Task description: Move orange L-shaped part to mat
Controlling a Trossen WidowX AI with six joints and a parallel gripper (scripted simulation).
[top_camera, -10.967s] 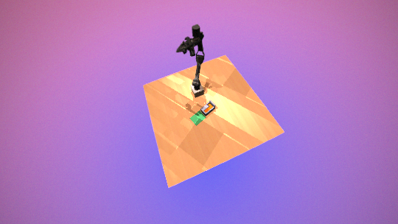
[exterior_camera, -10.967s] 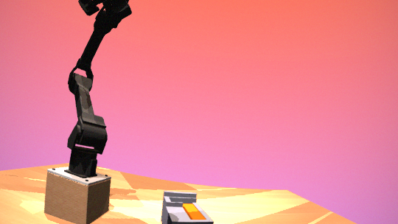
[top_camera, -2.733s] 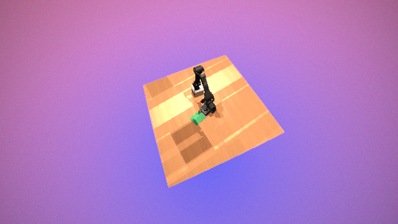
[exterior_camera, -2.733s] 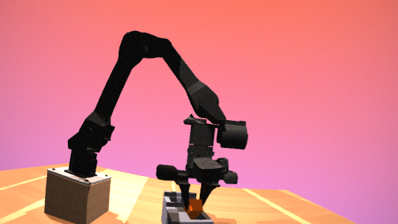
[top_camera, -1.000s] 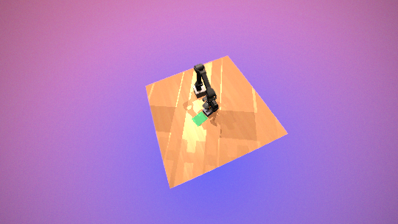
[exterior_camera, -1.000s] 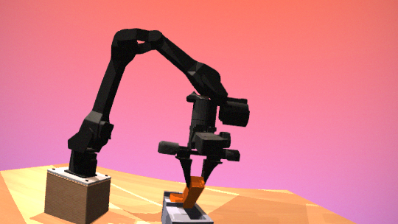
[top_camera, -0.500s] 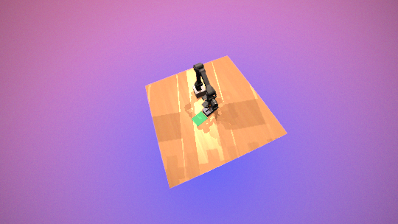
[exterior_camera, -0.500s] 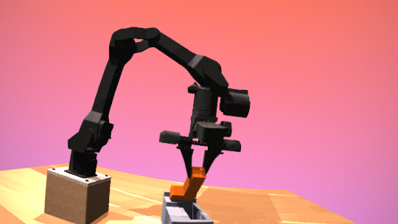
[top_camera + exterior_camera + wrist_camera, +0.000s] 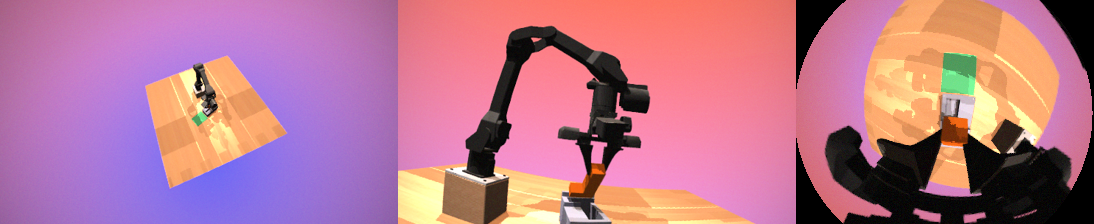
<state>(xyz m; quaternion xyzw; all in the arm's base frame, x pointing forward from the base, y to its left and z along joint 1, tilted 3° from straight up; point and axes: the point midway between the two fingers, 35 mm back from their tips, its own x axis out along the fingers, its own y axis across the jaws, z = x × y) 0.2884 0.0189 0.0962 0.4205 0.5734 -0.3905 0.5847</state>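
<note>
The green mat lies 30 mm ahead of my gripper tip, 130 mm to the right of it and 170 mm below it. Round my gripper tip: orange L-shaped part 30 mm behind, 20 mm to the left, 30 mm below.
</note>
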